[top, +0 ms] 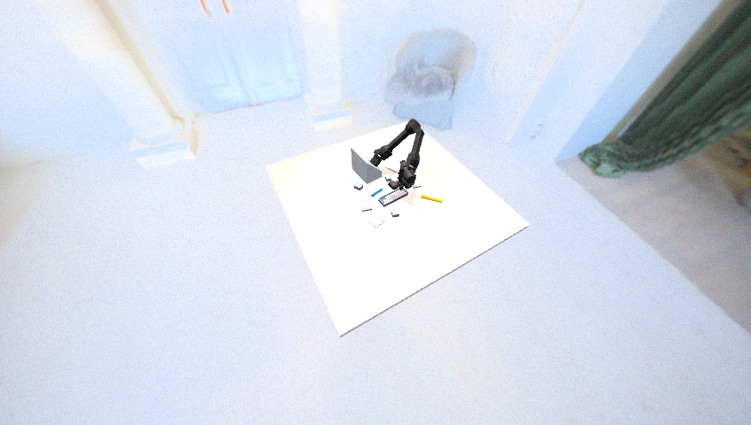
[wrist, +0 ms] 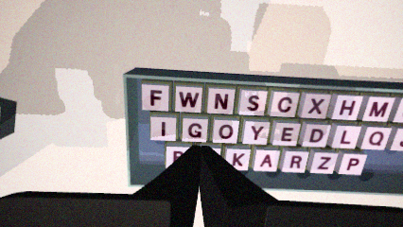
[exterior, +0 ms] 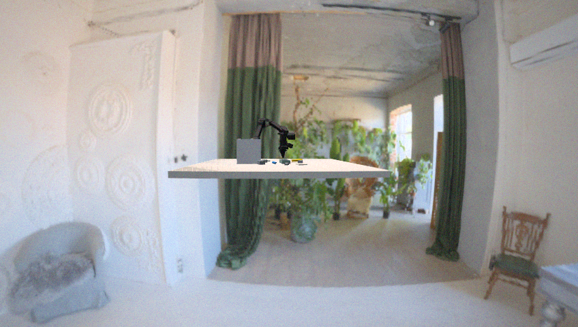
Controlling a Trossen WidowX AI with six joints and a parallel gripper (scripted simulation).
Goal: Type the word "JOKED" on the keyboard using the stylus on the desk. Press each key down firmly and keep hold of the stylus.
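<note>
My gripper tip is now 1 cm short of the J key, 13 cm to the left of it and 3 cm above it. The rest, counted from my gripper tip: blue stylus (7 cm behind, 17 cm to the right, 3 cm below); yellow stick (14 cm ahead, 16 cm to the left, 3 cm below); beige pad (13 cm ahead, 25 cm to the right, 3 cm below).
</note>
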